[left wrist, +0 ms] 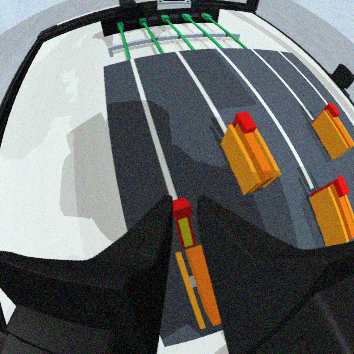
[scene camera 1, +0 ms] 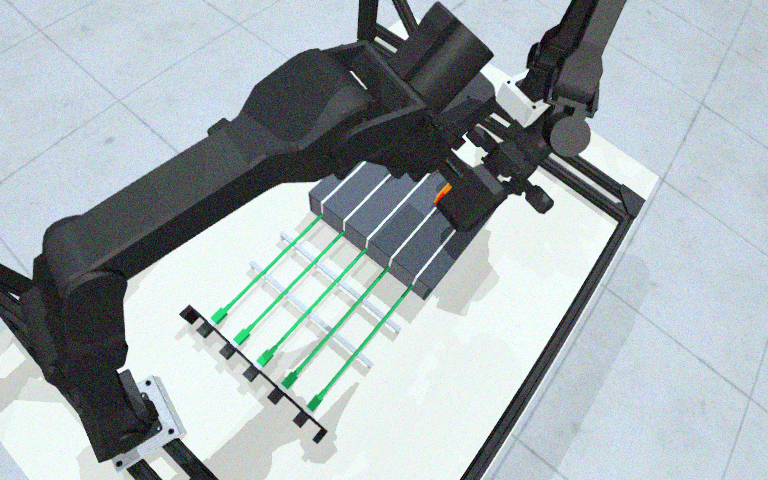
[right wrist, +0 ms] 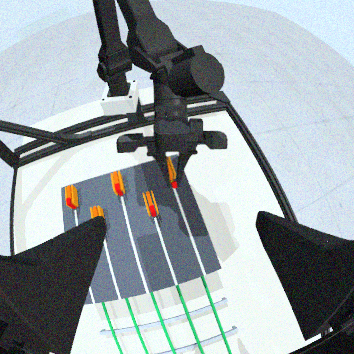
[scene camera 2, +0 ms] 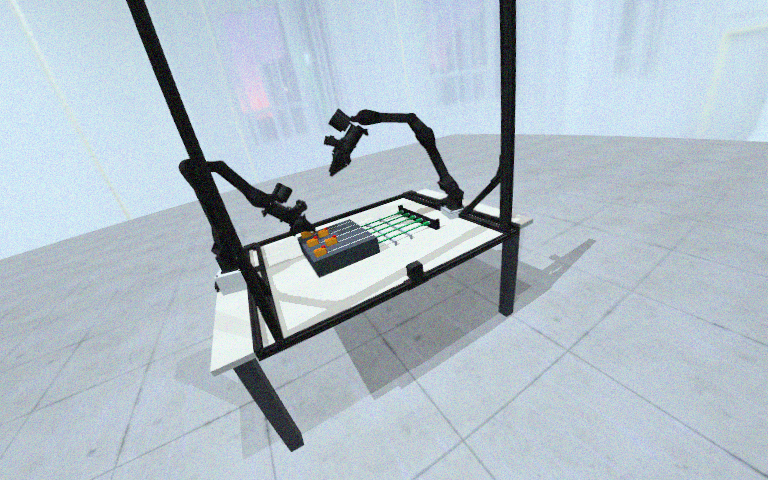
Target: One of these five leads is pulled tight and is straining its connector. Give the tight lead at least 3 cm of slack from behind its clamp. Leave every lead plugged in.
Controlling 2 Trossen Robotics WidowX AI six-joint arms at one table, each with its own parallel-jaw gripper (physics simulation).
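Pixels of known places: left gripper, fingertip midpoint: (left wrist: pixel 184 203) (right wrist: pixel 173 186) (scene camera 2: pixel 315 230); right gripper, fingertip midpoint: (scene camera 1: pixel 455 158) (right wrist: pixel 182 222) (scene camera 2: pixel 330 173); left arm's base at its link origin: (scene camera 1: pixel 533 88) (right wrist: pixel 118 89) (scene camera 2: pixel 231 267); right arm's base at its link origin: (scene camera 1: pixel 134 422) (scene camera 2: pixel 454 207).
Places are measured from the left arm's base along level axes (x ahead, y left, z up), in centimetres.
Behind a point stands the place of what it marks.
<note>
Five leads run white over a grey block (scene camera 1: pixel 382 224) {x 47.4, y 9.7, z -1.0 cm} (left wrist: pixel 197 88) {x 42.4, y 13.9, z -1.0 cm} (right wrist: pixel 158 242) {x 41.9, y 12.7, z -1.0 cm} and green across the table to a black connector strip (scene camera 1: pixel 251 373) (scene camera 2: pixel 420 216). Orange clamps (left wrist: pixel 251 158) {x 34.2, y 11.4, z 0.9 cm} (right wrist: pixel 117 182) {x 31.0, y 4.9, z 1.2 cm} stand on the block. My left gripper (left wrist: pixel 184 203) {x 31.6, y 15.6, z 0.8 cm} (right wrist: pixel 173 186) {x 31.6, y 15.6, z 0.8 cm} (scene camera 2: pixel 303 226) {x 31.6, y 15.6, z 0.8 cm} is low at the back of the block, shut on the red and yellow end (left wrist: pixel 184 225) {x 30.6, y 15.5, z 0.0 cm} of the outermost lead (left wrist: pixel 154 133) {x 37.3, y 17.4, z -1.0 cm} (right wrist: pixel 189 228) {x 39.4, y 18.4, z -1.1 cm} (scene camera 1: pixel 360 348) {x 61.7, y 24.9, z -5.0 cm}, in front of that lead's orange clamp (left wrist: pixel 201 281) {x 27.8, y 14.9, z 1.4 cm}. My right gripper (scene camera 2: pixel 336 167) {x 43.4, y 15.5, z 22.5 cm} (right wrist: pixel 182 222) {x 43.4, y 15.5, z 22.5 cm} is open and empty, high above the block.
Two pale rails (scene camera 1: pixel 339 281) {x 58.3, y 13.2, z -5.5 cm} (scene camera 1: pixel 311 319) {x 65.5, y 16.3, z -5.8 cm} lie across the table under the green lead sections. A black frame (scene camera 1: pixel 563 329) {x 29.8, y 42.3, z -5.7 cm} borders the white table top. The right arm's bulk hides the block's far end in scene camera 1.
</note>
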